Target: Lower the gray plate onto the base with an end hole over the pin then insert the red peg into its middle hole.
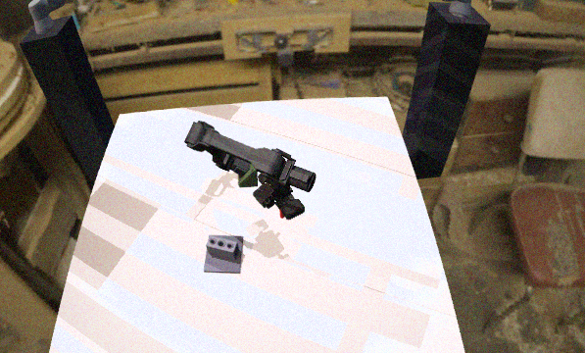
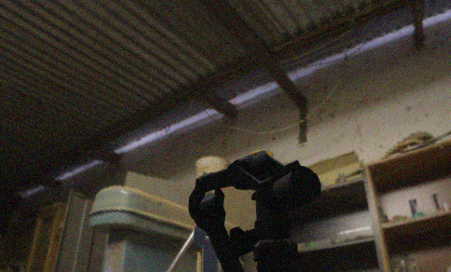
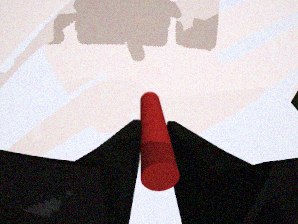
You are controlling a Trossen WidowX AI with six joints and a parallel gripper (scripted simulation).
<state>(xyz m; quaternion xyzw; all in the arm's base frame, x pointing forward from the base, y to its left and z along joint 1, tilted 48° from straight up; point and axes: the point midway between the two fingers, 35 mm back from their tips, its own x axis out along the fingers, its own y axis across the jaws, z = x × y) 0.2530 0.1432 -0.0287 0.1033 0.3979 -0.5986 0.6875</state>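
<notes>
My gripper tip is 8 cm short of the gray plate, 20 cm to the left of it and 6 cm above it. From my gripper tip the other things lie so: red peg: right at my gripper tip; then dark square base: 8 cm ahead, 19 cm to the right, 10 cm below.
</notes>
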